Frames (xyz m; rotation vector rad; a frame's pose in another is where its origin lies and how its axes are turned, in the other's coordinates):
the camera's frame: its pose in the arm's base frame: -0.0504 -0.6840 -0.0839 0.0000 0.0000 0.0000
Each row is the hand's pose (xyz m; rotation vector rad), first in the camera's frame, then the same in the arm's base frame.
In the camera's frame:
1: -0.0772 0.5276 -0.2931 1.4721 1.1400 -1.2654
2: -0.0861 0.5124 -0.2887 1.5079 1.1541 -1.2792
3: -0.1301 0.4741 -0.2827 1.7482 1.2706 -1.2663
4: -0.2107 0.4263 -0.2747 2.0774 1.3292 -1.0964
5: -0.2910 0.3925 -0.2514 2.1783 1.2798 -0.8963
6: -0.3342 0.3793 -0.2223 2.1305 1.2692 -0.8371
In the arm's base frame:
1: -0.1276 -0.1564 -0.3770 1.4721 1.1400 -1.2654
2: -0.1365 -0.1716 -0.3726 1.5079 1.1541 -1.2792
3: -0.1805 -0.2099 -0.3666 1.7482 1.2706 -1.2663
4: -0.2611 -0.2577 -0.3586 2.0774 1.3292 -1.0964
5: -0.3414 -0.2915 -0.3353 2.1783 1.2798 -0.8963
6: -0.3846 -0.3047 -0.3062 2.1305 1.2692 -0.8371

